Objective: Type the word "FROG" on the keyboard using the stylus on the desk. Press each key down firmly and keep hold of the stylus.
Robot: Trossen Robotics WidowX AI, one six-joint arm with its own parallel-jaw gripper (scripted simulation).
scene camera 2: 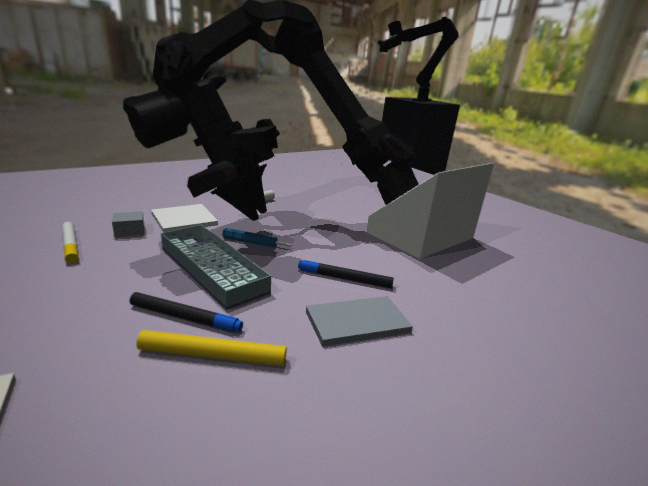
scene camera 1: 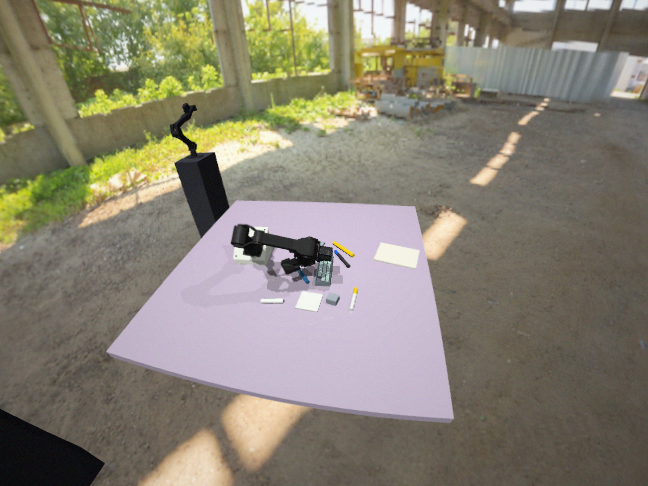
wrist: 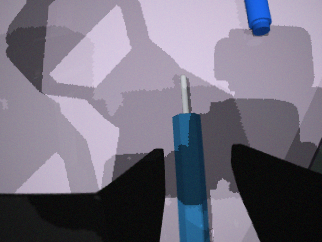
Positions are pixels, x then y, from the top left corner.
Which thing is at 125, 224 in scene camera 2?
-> A grey block.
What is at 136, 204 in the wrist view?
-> My gripper.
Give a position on a yellow cylinder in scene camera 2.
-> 244, 351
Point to a white pad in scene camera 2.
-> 173, 218
